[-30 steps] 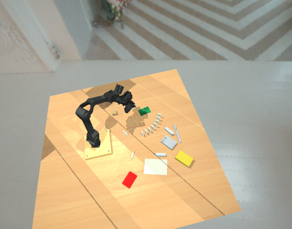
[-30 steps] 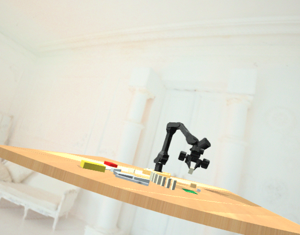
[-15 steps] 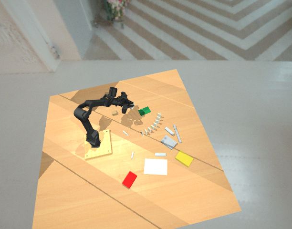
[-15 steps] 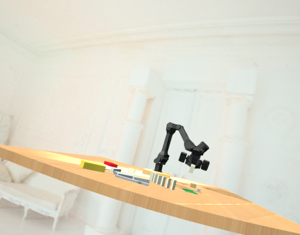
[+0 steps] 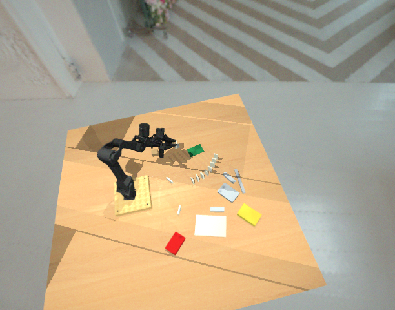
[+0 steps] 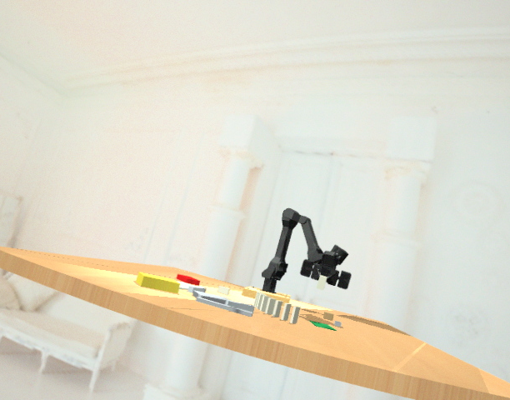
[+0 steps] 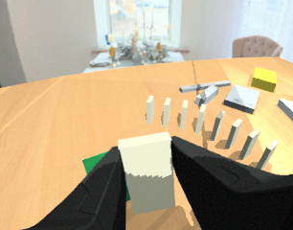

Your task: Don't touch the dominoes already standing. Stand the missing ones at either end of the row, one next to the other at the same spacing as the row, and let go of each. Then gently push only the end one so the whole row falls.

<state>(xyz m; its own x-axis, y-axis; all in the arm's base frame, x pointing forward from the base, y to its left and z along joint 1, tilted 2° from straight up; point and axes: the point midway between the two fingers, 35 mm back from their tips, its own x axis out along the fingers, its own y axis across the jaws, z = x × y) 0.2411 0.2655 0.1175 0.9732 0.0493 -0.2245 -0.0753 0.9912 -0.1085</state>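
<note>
The green tile is 10 cm ahead of my gripper tip, 4 cm to the left of it and 15 cm below it. From my gripper tip the other things lie so: grey cube 2 cm behind, 8 cm to the left, 14 cm below; then tan block 17 cm behind, 3 cm to the left, 14 cm below; then grey plate 28 cm ahead, 26 cm to the right, 14 cm below.
</note>
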